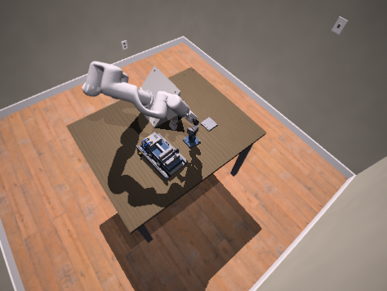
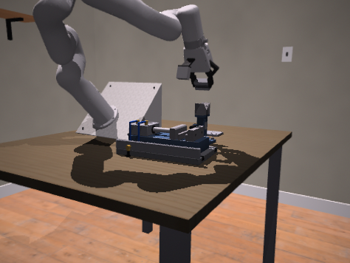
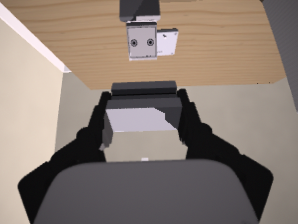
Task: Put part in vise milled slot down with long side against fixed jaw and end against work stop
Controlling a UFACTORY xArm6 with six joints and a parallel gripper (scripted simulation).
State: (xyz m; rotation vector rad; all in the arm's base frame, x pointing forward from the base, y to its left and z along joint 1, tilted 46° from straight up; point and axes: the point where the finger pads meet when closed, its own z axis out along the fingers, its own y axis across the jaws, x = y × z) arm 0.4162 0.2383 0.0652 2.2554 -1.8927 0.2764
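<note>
Right now the part is 10 mm below my hand. Also, from my hand: moving jaw: 210 mm to the right, 170 mm below, 40 mm ahead; then cylinder rod: 220 mm to the right, 170 mm below, 10 mm behind; then work stop: 160 mm to the right, 150 mm below, 70 mm ahead.
</note>
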